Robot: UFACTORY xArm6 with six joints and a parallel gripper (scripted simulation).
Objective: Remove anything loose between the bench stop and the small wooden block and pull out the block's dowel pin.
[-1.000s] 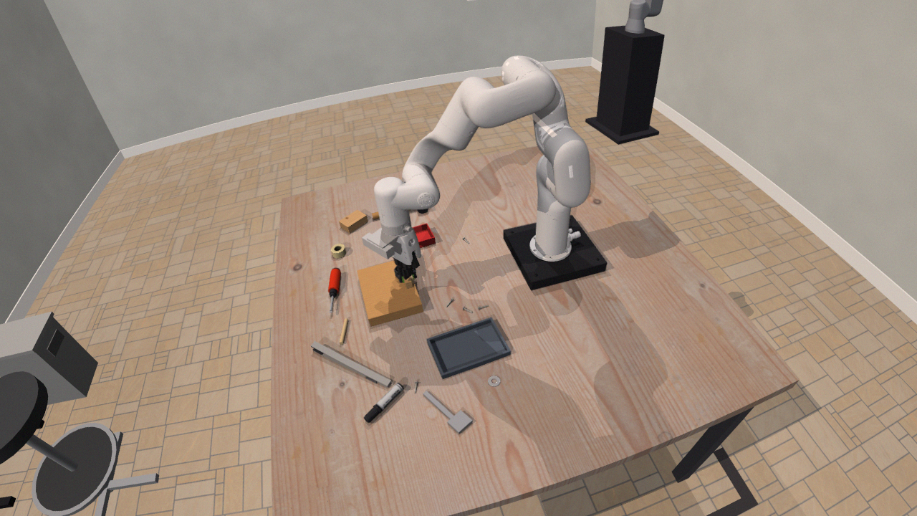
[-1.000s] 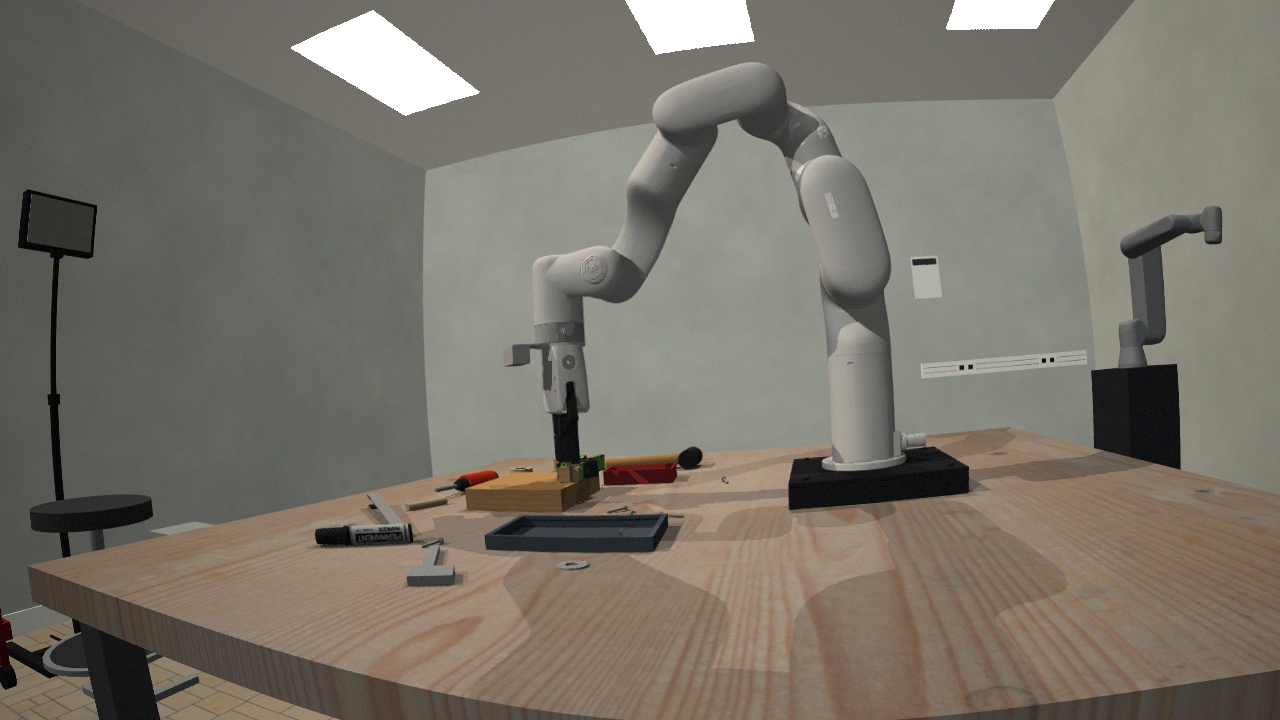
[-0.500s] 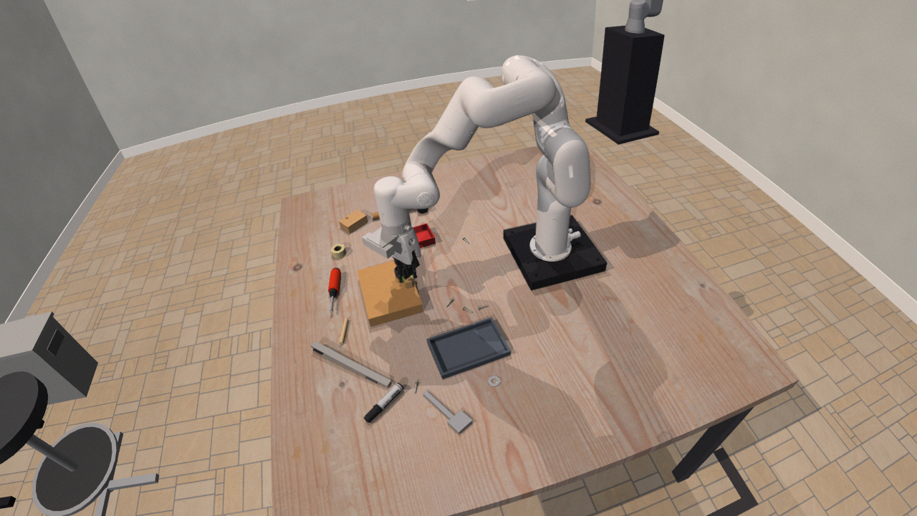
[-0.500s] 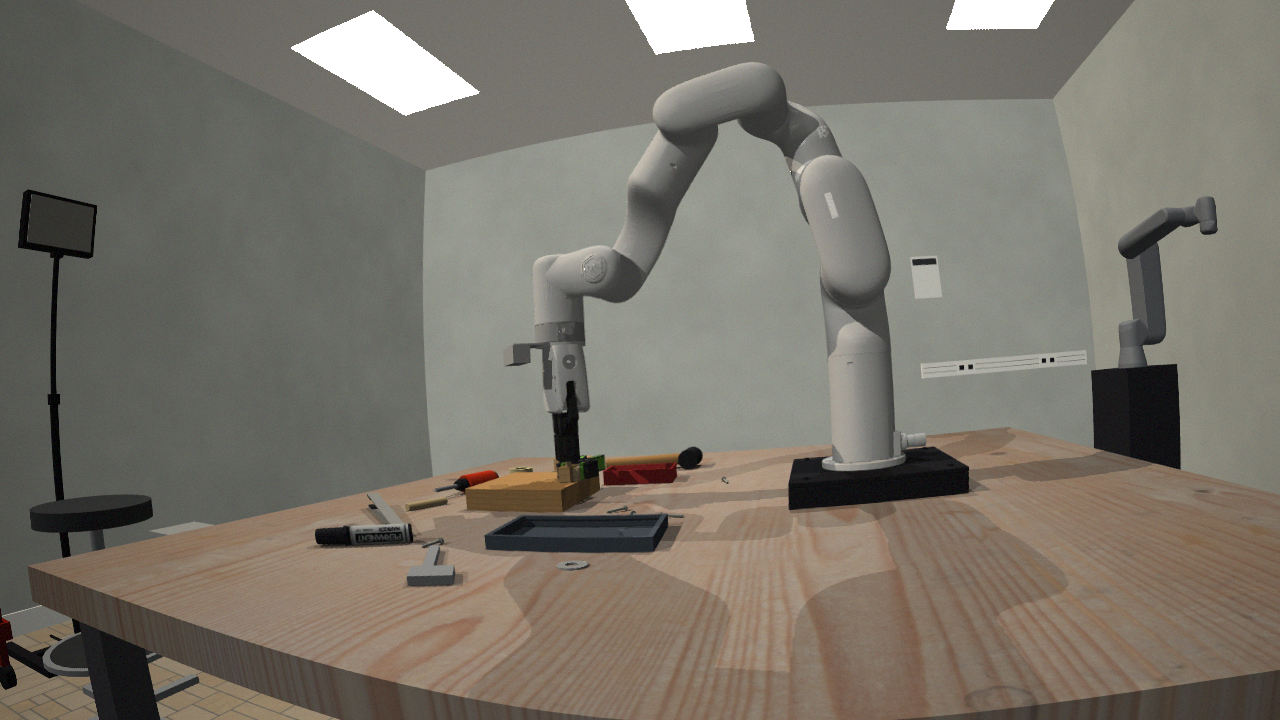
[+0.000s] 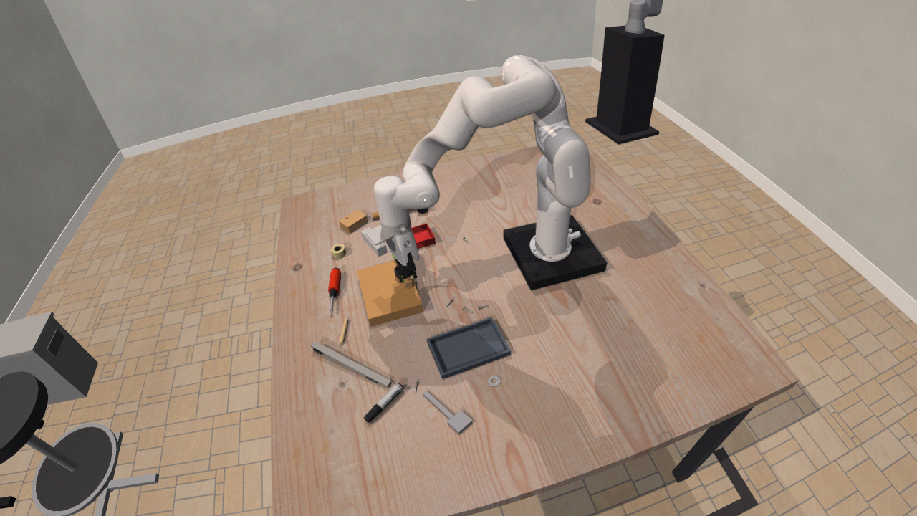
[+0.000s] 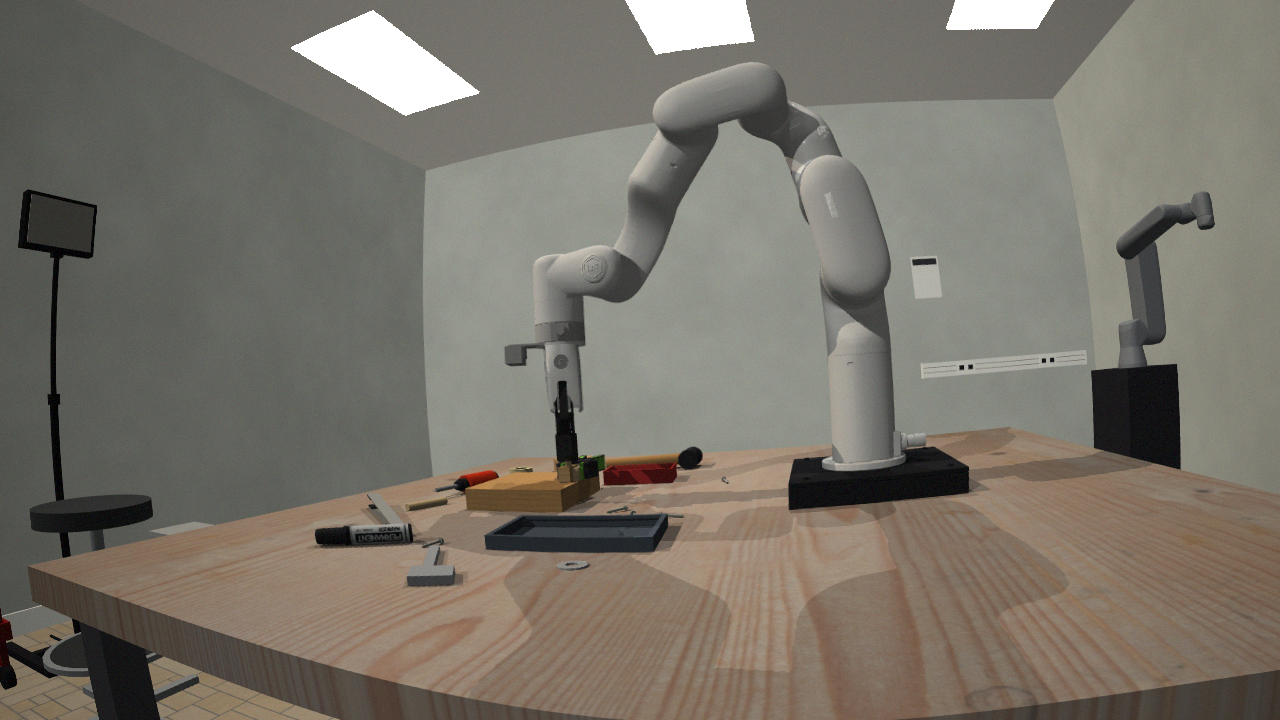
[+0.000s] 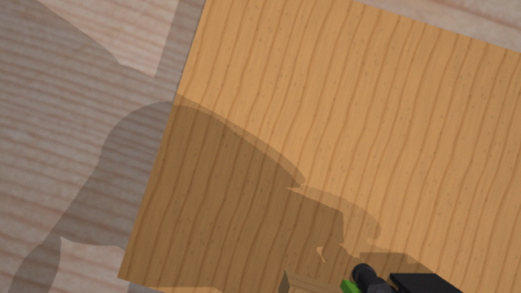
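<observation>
My hand is 20 mm above the dowel pin. From my hand the other things lie so: small wooden block: 40 mm below; then red tray: 80 mm behind, 200 mm to the right, 80 mm below; then orange bench board: 50 mm ahead, 10 mm to the right, 60 mm below.
</observation>
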